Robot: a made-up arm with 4 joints. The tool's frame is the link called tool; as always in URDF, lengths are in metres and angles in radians. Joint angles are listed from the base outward.
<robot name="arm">
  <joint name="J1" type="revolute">
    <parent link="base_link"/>
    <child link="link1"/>
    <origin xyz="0.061 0.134 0.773" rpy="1.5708 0 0"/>
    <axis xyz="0 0 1"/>
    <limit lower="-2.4" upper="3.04"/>
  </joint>
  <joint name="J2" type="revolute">
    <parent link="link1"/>
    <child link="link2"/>
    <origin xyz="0.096 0.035 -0.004" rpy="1.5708 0 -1.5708"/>
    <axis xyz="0 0 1"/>
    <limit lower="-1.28" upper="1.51"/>
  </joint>
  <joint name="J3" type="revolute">
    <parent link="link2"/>
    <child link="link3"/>
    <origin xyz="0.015 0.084 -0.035" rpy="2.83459 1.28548 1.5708"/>
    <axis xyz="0 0 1"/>
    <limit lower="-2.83" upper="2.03"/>
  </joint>
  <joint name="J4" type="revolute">
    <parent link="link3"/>
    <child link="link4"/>
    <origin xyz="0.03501 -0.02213 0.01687" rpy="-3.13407 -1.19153 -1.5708"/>
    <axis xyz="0 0 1"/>
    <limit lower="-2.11" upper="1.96"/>
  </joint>
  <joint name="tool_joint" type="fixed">
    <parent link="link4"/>
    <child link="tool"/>
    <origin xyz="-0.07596 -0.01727 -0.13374" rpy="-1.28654 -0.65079 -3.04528"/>
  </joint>
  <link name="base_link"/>
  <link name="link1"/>
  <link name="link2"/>
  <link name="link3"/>
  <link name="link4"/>
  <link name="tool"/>
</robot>
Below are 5 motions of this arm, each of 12 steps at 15 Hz.
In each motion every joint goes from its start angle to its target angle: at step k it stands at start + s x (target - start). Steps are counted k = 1, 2, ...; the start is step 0. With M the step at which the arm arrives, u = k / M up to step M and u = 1 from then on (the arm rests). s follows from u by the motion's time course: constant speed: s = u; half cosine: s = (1 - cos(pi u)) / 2; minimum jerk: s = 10 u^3 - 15 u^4 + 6 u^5.
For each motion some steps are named. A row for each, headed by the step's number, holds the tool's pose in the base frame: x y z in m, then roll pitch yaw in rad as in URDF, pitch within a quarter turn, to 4 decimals.
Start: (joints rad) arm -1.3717 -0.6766 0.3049 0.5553
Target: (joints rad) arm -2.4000 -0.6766 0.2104 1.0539
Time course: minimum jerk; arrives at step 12
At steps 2, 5, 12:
2: -0.0748 0.1388 0.5782 -2.7350 0.3893 -1.7437
5: -0.1283 0.1428 0.6158 -2.9502 0.4368 -1.8589
12: -0.1964 0.1535 0.7405 2.8854 0.4070 -2.1825

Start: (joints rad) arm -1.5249 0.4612 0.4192 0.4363
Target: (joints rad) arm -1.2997 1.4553 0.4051 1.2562
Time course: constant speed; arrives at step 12
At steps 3, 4, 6, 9, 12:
3: 0.0667 -0.0585 0.6142 -2.9332 0.3293 -0.4814
4: 0.0841 -0.0606 0.6114 -2.8921 0.3626 -0.4016
6: 0.1185 -0.0611 0.6078 -2.8177 0.4284 -0.2396
9: 0.1677 -0.0537 0.6079 -2.7267 0.5297 0.0032
12: 0.2114 -0.0382 0.6137 -2.6602 0.6421 0.2365

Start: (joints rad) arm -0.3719 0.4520 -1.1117 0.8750
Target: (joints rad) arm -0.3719 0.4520 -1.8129 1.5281
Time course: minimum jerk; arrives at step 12
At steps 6, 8, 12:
6: 0.3496 0.1316 0.7756 -2.8852 -1.1890 1.8097
8: 0.3311 0.1631 0.7866 -3.0178 -0.9793 2.1691
12: 0.3137 0.1822 0.7911 -3.0365 -0.8066 2.3433

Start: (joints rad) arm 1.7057 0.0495 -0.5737 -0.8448
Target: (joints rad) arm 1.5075 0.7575 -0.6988 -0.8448
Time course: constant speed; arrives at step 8
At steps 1, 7, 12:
1: 0.1096 -0.0038 0.9608 0.5182 1.0145 -1.9656
7: 0.0460 -0.0342 0.9653 0.4615 0.9355 -2.5706
12: 0.0348 -0.0340 0.9682 0.4724 0.9119 -2.6537

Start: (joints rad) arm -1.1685 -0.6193 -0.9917 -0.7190
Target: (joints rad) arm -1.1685 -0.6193 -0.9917 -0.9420
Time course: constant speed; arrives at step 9
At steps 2, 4, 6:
2: 0.0458 0.0825 0.5230 -1.7390 -0.5981 -2.4266
4: 0.0439 0.0856 0.5244 -1.7444 -0.6154 -2.4697
6: 0.0421 0.0887 0.5258 -1.7490 -0.6329 -2.5132

